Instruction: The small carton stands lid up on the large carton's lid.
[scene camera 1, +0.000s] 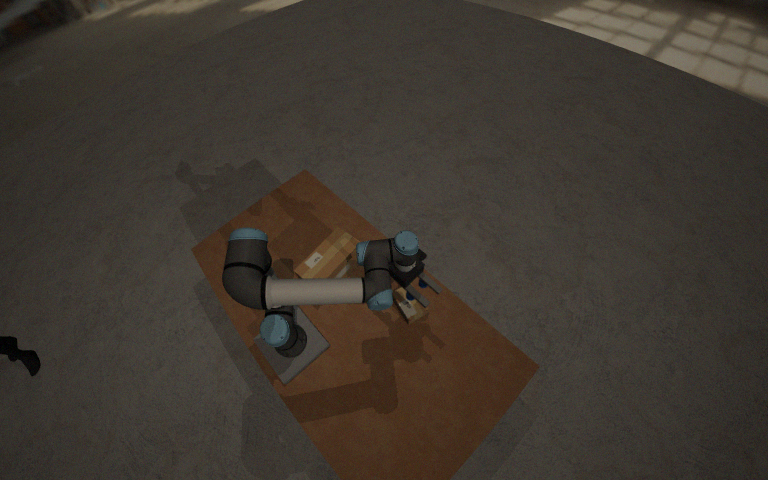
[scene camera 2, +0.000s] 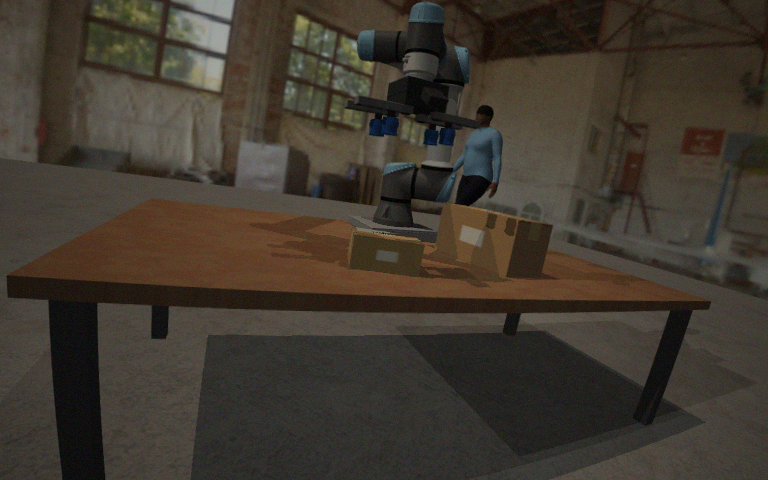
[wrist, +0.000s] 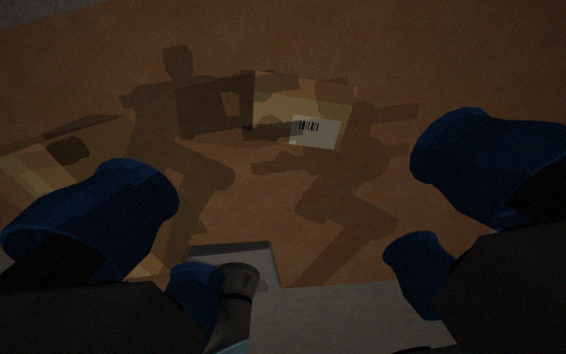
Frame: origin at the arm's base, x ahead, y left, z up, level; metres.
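Where they show: hand at its tool point: (scene camera 2: 411, 139) (wrist: 298, 228); arm's base at its link origin: (scene camera 1: 291, 340) (scene camera 2: 392, 223) (wrist: 237, 274).
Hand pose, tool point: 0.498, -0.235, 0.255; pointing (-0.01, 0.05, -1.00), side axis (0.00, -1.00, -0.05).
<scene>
Each offset is from my tool point to the top centre of the thing, as dx, dy, dz. Level surfaces: height alone.
The small carton {+0.010, -0.023, -0.218} (scene camera 1: 408, 310) (scene camera 2: 363, 253) (wrist: 306, 106) stands on the table, its barcode label facing up. The large carton {-0.118, +0.383, -0.136} (scene camera 1: 323, 257) (scene camera 2: 488, 234) (wrist: 31, 172) stands on the table beside it, with a gap between them. In the scene camera 1 view the arm hides part of the large carton; in the wrist view a blue cup covers part of it. My gripper (scene camera 1: 416, 289) (scene camera 2: 411, 131) (wrist: 300, 220) has its suction off, so it counts as open. Its four blue cups face down, well above the small carton, and touch neither carton.
The brown table {dz -0.292} (scene camera 1: 453, 396) (scene camera 2: 169, 243) (wrist: 430, 55) carries both cartons and the arm's grey base plate (scene camera 1: 313, 343) (wrist: 263, 258). The large carton is near the base plate. A person (scene camera 2: 481, 150) in a light blue top stands behind the table.
</scene>
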